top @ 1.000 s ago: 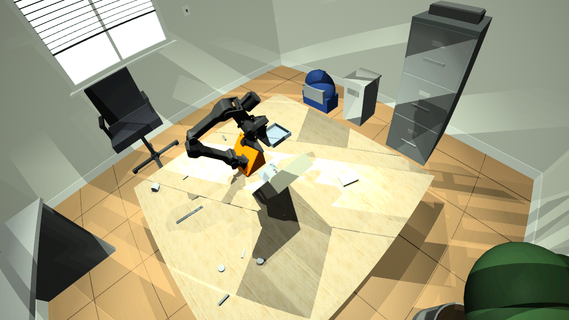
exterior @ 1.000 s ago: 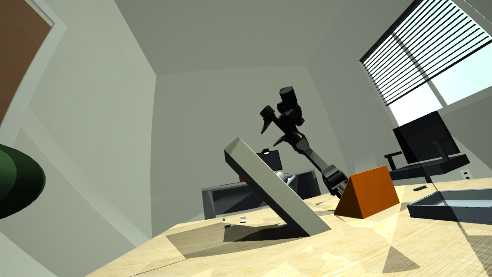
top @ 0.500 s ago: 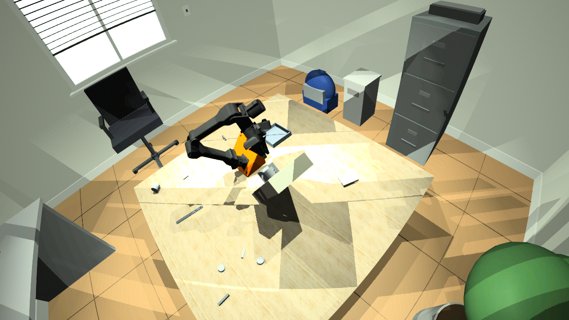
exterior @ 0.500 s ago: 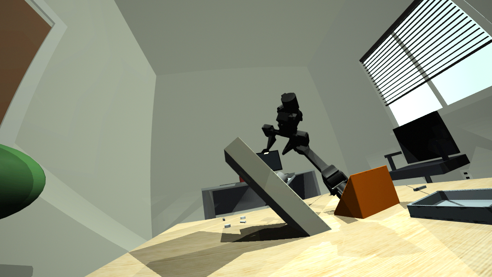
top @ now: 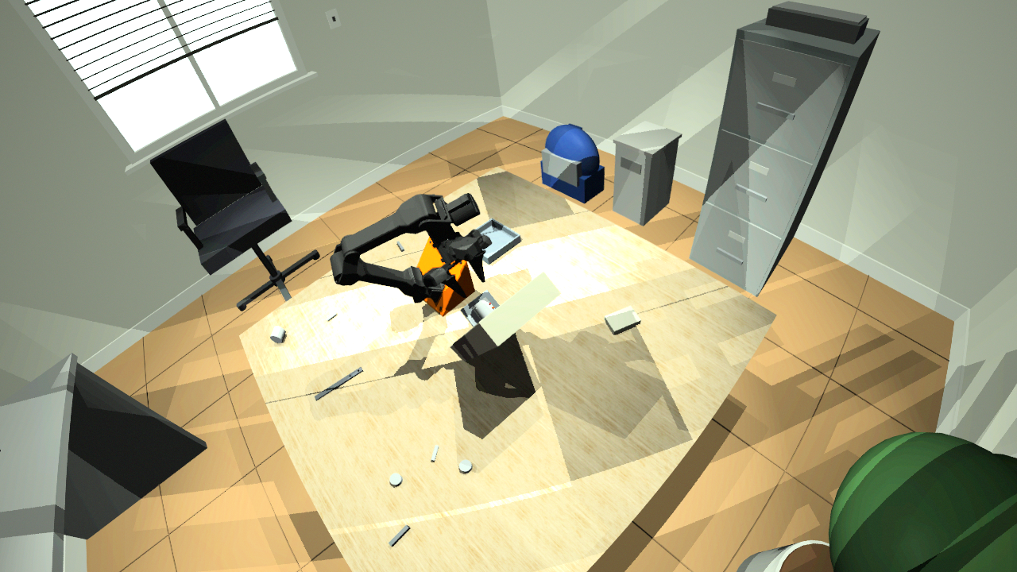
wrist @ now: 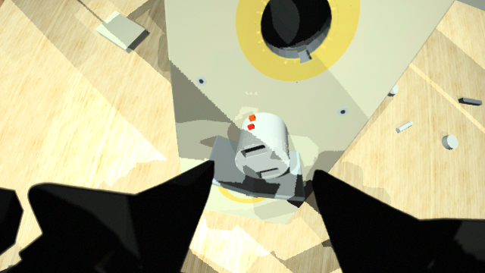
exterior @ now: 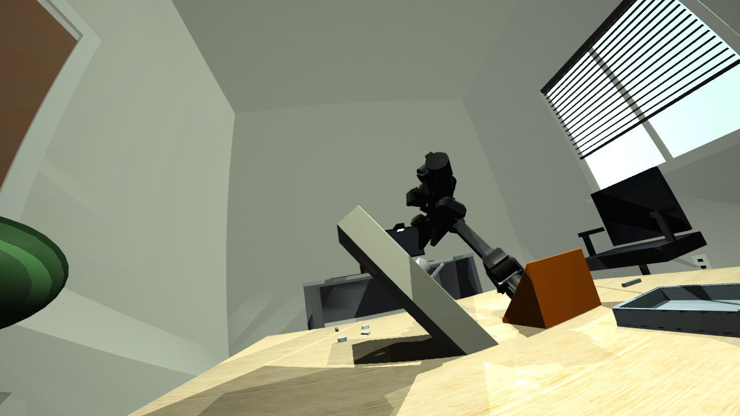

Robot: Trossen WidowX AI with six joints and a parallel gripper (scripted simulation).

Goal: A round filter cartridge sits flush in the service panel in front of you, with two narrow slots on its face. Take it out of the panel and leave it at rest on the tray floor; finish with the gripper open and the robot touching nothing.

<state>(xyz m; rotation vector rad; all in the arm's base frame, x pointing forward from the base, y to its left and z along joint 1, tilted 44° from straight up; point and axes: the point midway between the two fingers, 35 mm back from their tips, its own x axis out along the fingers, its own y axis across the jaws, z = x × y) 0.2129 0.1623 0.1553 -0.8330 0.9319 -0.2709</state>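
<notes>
Right now my gripper tip is 50 mm above the round filter cartridge and 20 mm short of it. Also, from my gripper tip: flat white block (320 mm to the left, 220 mm below, 220 mm ahead); pale service panel (70 mm below, 60 mm ahead); grey-blue tray (320 mm behind, 270 mm to the left, 210 mm below).
</notes>
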